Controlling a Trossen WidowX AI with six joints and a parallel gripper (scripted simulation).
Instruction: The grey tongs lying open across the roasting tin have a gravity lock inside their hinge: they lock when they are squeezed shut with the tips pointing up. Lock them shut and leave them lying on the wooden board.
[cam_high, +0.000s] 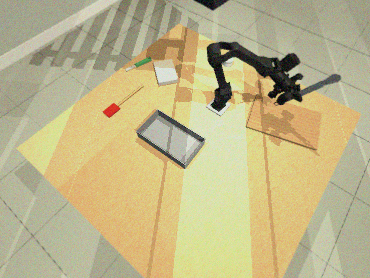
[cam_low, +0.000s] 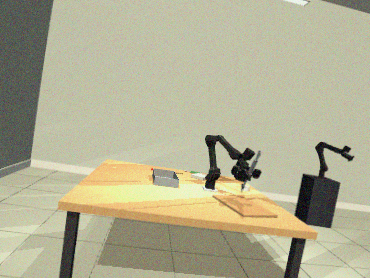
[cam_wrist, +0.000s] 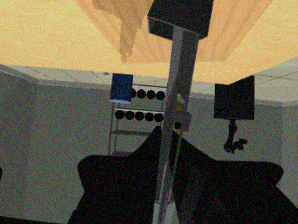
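My gripper tip is now 160 mm above the wooden board, 10 mm to the left of it and 10 mm short of it. Also, from my gripper tip: white block (730 mm to the right, 210 mm ahead, 160 mm below); red-headed spatula (740 mm to the right, 550 mm ahead, 160 mm below); grey roasting tin (520 mm ahead, 360 mm to the right, 140 mm below).
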